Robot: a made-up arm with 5 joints. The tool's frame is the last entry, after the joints. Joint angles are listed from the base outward. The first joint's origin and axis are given. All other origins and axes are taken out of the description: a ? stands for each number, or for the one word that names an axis. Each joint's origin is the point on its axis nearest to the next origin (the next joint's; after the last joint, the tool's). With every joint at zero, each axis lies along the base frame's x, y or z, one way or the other. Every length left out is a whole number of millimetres.
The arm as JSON. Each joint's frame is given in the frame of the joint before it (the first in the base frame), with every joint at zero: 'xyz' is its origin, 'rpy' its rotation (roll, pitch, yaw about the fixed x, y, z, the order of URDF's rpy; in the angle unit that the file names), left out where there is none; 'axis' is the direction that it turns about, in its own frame. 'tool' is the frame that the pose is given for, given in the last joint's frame.
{
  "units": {
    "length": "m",
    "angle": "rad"
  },
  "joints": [
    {
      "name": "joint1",
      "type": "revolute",
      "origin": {
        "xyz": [
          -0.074,
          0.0,
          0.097
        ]
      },
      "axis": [
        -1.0,
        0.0,
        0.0
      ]
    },
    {
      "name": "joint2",
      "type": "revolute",
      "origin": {
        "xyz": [
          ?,
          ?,
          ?
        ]
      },
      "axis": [
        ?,
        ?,
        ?
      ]
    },
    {
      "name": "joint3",
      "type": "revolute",
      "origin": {
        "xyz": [
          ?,
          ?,
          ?
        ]
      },
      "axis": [
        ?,
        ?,
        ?
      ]
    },
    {
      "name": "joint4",
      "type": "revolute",
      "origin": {
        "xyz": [
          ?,
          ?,
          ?
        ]
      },
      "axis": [
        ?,
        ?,
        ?
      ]
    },
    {
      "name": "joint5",
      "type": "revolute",
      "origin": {
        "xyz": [
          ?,
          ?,
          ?
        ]
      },
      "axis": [
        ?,
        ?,
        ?
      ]
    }
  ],
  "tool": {
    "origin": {
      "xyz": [
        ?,
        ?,
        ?
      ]
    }
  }
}
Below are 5 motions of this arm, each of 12 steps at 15 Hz.
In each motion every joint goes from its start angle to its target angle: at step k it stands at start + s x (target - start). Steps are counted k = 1, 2, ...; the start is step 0. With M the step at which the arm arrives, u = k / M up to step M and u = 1 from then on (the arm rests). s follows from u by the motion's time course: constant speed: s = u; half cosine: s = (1 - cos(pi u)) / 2; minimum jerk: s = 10 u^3 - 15 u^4 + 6 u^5.
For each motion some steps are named. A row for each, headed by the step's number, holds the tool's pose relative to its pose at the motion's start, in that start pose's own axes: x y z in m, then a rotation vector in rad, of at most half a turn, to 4 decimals.
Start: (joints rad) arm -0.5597 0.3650 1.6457 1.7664 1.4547
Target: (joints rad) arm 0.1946 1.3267 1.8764 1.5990 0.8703
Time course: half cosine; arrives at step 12
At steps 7, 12:
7: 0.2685 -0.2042 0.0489 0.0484 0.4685 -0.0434
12: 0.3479 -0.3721 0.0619 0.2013 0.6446 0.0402

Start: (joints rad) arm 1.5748 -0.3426 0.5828 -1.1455 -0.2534
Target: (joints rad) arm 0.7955 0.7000 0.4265 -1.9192 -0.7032
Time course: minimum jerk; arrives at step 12
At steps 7, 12:
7: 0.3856 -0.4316 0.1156 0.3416 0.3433 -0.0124
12: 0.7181 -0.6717 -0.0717 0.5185 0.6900 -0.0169

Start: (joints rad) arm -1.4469 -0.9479 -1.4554 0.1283 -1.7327
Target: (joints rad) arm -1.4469 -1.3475 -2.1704 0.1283 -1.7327
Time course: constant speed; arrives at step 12
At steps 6, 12:
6: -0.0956 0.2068 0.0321 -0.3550 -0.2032 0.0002
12: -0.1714 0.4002 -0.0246 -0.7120 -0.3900 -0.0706

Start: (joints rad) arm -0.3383 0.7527 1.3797 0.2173 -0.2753
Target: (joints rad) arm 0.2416 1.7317 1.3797 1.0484 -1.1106
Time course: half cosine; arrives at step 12
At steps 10, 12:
10: -0.5810 -0.1806 -0.3546 -0.5195 -0.7428 1.6628
12: -0.5676 -0.2406 -0.3777 -0.4844 -0.8397 1.7554

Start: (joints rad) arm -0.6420 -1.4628 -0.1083 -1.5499 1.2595
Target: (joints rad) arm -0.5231 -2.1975 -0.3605 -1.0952 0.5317
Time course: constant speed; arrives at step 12
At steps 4, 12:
4: -0.0581 -0.0030 -0.1690 -0.4973 0.1107 0.1163
12: -0.2342 -0.2586 -0.4889 -1.4912 0.3950 0.3447

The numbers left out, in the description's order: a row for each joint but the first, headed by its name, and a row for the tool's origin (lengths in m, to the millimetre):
joint2: xyz 0.0 -0.334 0.279, axis 0.0 -1.0 0.0
joint3: xyz 0.262 0.0 0.113, axis 1.0 0.0 0.0
joint4: xyz 0.0 -0.03 0.163, axis 0.0 0.0 1.0
joint5: xyz -0.017 0.338 0.0, axis 1.0 0.0 0.0
tool: xyz 0.0 0.114 0.312

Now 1 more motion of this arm.
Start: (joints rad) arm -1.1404 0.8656 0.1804 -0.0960 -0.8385
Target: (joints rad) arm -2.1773 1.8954 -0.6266 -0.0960 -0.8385
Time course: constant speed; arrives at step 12
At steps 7, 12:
7: -0.0800 -0.1702 -0.2634 -0.1494 0.0635 -0.8191
12: -0.0767 -0.2865 -0.5370 -0.3960 0.4484 -1.3743

